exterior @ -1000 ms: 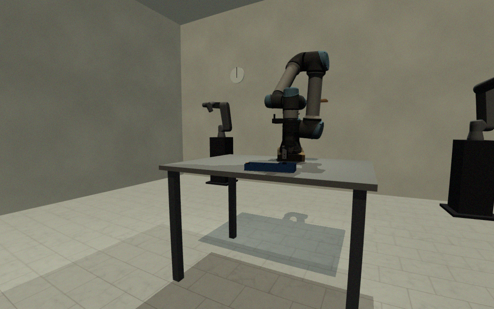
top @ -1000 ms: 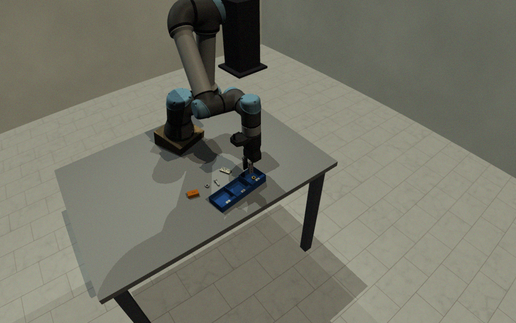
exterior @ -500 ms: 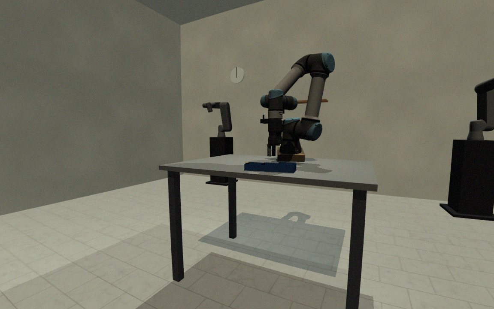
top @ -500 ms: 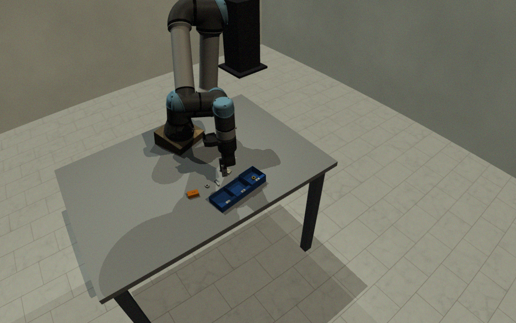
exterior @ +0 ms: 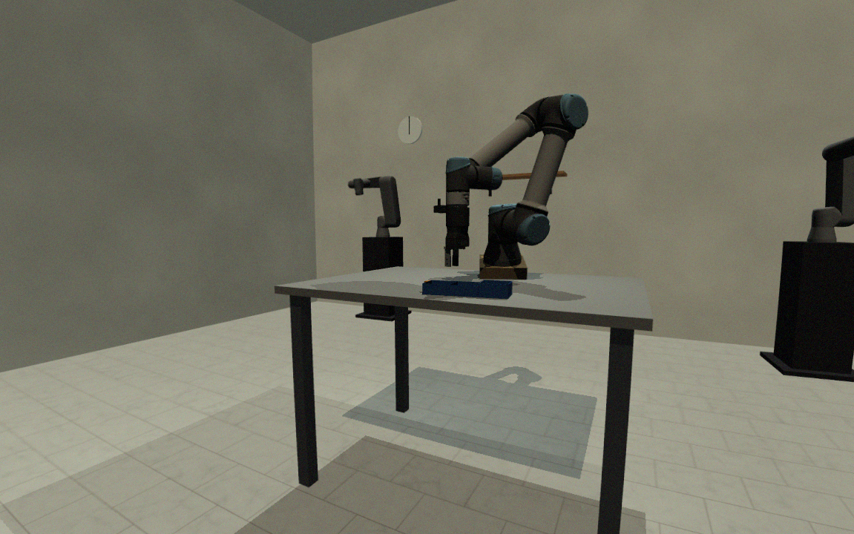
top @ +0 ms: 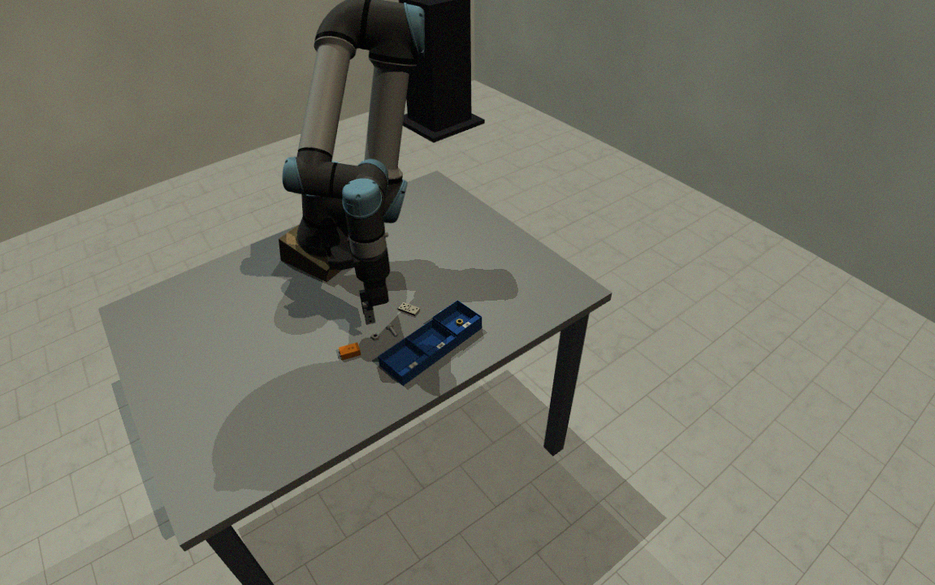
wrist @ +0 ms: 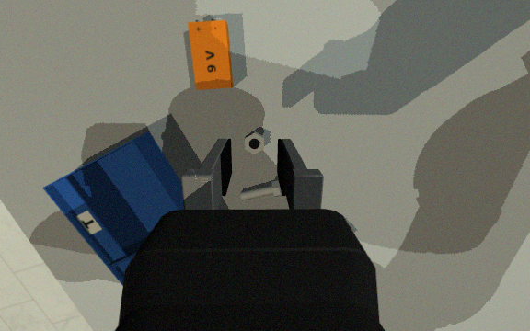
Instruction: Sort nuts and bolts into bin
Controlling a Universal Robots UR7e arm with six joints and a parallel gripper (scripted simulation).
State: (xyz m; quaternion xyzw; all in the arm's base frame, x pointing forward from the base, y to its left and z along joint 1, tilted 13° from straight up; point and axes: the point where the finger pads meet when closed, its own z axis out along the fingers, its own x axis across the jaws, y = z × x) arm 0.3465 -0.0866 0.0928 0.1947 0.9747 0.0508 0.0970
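The grey nut lies 1 cm to the left of my hand and 8 cm below it. From my hand the other things lie so: grey bolt: 1 cm ahead, 5 cm to the left, 8 cm below; then orange 9 V battery: 8 cm to the right, 8 cm below; then white domino: 2 cm behind, 12 cm to the left, 8 cm below.
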